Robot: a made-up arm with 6 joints.
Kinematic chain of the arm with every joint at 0, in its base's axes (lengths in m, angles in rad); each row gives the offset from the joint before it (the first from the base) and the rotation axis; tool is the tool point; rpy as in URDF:
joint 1: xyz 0 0 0.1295 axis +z
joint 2: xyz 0 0 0 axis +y
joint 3: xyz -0.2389 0 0.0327 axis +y
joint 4: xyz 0.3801 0 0.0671 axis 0.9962 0 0.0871
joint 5: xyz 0 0 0 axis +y
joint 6: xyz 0.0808 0 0.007 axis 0.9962 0 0.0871
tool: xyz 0 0 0 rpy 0 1.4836 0
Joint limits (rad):
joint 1: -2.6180..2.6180
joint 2: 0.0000..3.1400
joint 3: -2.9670..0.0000
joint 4: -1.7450..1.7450
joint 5: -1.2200..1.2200
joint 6: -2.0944..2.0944
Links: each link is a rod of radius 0.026 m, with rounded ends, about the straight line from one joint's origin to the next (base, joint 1, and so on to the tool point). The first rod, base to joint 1, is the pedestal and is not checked.
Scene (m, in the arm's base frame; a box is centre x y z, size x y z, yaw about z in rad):
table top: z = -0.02
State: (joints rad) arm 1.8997 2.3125 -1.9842 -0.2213 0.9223 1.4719
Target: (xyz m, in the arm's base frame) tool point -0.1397 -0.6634 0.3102
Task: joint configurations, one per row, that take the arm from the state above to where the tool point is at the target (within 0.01 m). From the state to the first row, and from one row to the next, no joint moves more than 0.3 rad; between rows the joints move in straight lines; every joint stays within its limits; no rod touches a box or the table.
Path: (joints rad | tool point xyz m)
1: 1.8247 2.0179 -2.1246 -0.2231 0.7309 1.4719 | -0.1323 0.5576 0.3978
2: 1.7496 1.7232 -2.2650 -0.2249 0.5395 1.4719 | -0.0691 0.4345 0.6222
3: 1.6746 1.4286 -2.4054 -0.2267 0.3480 1.4719 | -0.0162 0.2157 0.7767
4: 1.5996 1.1340 -2.5458 -0.2285 0.1566 1.4719 | 0.0046 -0.0593 0.8247
5: 1.5245 0.8394 -2.6862 -0.2302 -0.0348 1.4719 | -0.0161 -0.3343 0.7514
6: 1.4495 0.5447 -2.8266 -0.2320 -0.2262 1.4719 | -0.0713 -0.5506 0.5680
7: 1.3745 0.2501 -2.9670 -0.2338 -0.4177 1.4719 | -0.1397 -0.6634 0.3102

